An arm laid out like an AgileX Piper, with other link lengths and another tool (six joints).
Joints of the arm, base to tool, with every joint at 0 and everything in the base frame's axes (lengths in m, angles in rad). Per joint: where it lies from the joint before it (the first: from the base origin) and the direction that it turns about. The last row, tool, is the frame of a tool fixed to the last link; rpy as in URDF.
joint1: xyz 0 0 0.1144 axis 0 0 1
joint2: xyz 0 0 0 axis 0 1 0
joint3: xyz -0.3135 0 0.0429 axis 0 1 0
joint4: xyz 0.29 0 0.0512 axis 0.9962 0 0.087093
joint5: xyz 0 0 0 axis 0 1 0
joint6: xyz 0.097 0 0.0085 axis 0.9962 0 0.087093
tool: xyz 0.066 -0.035 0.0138 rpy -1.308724 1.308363 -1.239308
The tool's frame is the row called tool.
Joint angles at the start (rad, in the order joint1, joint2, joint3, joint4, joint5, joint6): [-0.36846 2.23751 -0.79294 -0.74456 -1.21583 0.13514]
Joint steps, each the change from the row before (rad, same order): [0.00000 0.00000 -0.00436 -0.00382 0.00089 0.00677]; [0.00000 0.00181 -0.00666 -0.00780 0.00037 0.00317]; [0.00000 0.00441 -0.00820 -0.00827 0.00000 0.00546]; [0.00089 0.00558 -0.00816 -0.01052 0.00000 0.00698]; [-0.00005 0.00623 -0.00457 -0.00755 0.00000 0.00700]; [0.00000 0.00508 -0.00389 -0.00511 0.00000 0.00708]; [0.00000 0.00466 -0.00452 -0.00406 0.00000 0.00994]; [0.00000 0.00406 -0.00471 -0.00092 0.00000 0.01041]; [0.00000 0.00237 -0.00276 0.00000 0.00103 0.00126]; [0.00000 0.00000 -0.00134 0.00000 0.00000 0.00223]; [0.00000 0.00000 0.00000 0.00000 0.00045 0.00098]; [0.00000 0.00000 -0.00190 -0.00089 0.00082 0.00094]
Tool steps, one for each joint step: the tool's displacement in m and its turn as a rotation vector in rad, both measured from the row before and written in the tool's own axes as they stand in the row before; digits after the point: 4 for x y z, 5 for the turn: [-0.0007 -0.0006 0.0009 -0.00228 -0.00278 0.00245]; [-0.0007 -0.0003 0.0015 -0.00579 -0.00357 -0.00295]; [0.0001 -0.0003 0.0018 -0.00653 -0.00341 -0.00015]; [0.0005 0.0006 0.0022 -0.00987 -0.00304 0.00122]; [0.0018 0.0009 0.0013 -0.00751 0.00010 0.00549]; [0.0015 0.0006 0.0010 -0.00513 -0.00006 0.00610]; [0.0013 0.0001 0.0011 -0.00384 -0.00087 0.00858]; [0.0011 -0.0005 0.0009 -0.00067 -0.00127 0.00958]; [0.0007 -0.0004 0.0005 0.00006 0.00068 0.00106]; [-0.0002 -0.0004 0.0002 0.00038 -0.00103 0.00126]; [0.0001 0.0000 0.0000 -0.00002 0.00037 0.00101]; [-0.0003 -0.0004 0.0003 -0.00033 -0.00048 -0.00068]
